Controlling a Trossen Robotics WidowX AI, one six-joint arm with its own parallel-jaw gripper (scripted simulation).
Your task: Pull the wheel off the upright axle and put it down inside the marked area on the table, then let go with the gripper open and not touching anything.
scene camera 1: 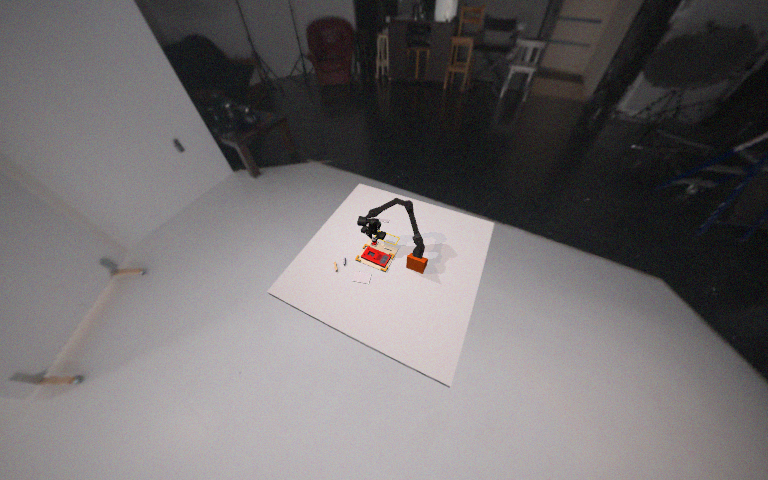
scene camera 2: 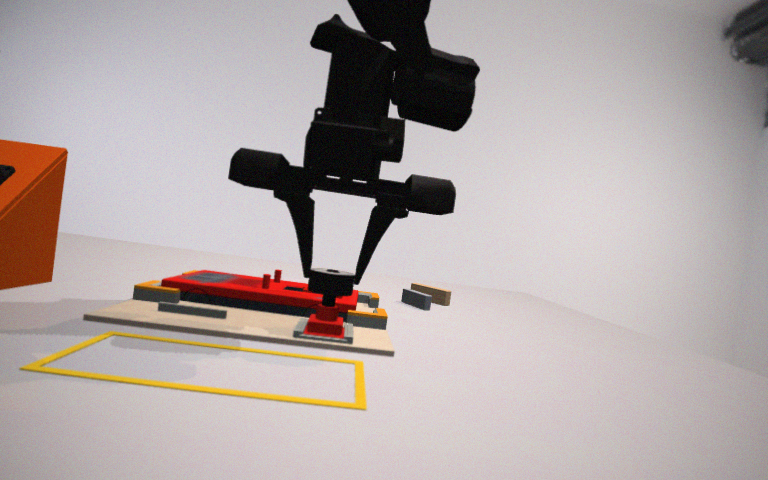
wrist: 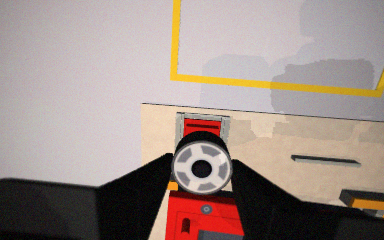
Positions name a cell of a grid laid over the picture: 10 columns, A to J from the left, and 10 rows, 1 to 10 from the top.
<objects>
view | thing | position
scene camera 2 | my gripper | E6
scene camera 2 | wheel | E6
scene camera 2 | upright axle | E7
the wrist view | my gripper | F7
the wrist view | wheel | F7
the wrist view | upright axle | E6
</objects>
